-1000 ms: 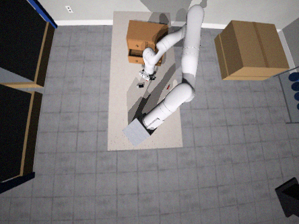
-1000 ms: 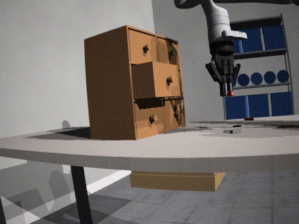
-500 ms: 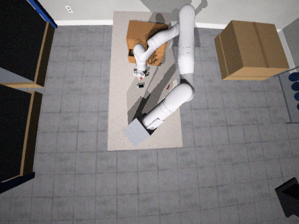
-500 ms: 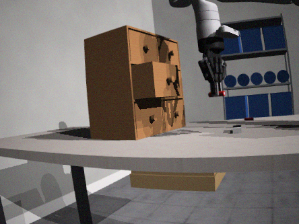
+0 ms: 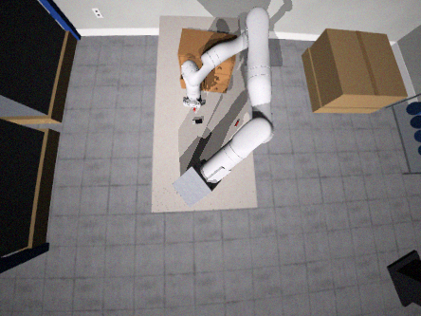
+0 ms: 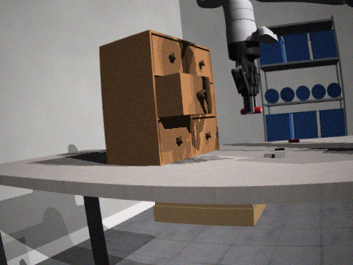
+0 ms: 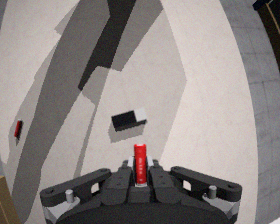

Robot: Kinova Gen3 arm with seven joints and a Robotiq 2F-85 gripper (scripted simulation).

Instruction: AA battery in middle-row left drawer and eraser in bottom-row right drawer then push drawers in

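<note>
My gripper is now 11 cm above the eraser, 6 cm past it and 1 cm to the right of it. The rest, counted from my hand: red AA battery: 1 cm below.
</note>
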